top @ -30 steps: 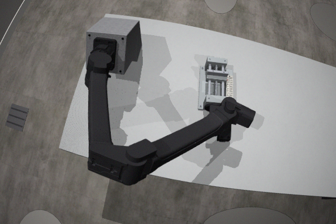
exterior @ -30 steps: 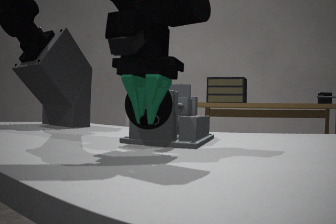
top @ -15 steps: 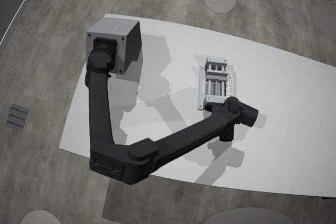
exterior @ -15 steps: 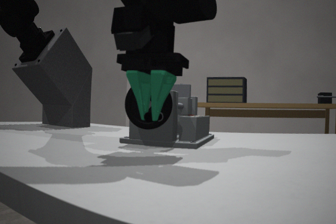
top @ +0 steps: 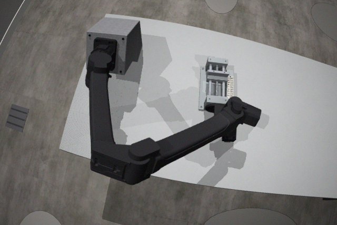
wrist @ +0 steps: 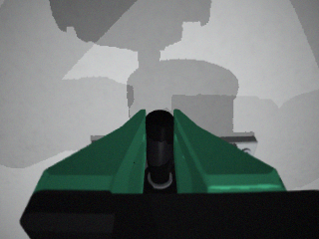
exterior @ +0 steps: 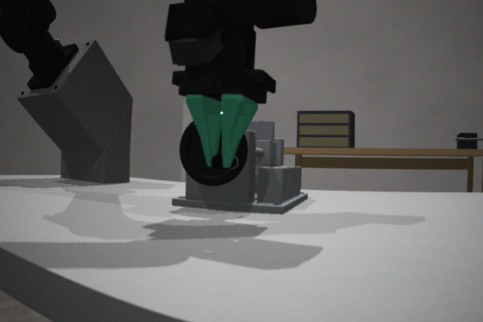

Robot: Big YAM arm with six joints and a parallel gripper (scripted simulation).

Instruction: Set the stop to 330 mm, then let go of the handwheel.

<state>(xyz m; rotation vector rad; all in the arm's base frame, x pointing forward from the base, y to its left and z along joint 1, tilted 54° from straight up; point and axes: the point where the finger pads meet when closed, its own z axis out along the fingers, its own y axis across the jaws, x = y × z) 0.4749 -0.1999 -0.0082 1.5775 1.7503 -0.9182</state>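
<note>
The grey stop is 180 mm to the left of my hand, 40 mm behind it and 30 mm above it. From my hand the other things lie so: black handwheel 30 mm to the left, 10 mm behind; black crank handle 20 mm to the left.
</note>
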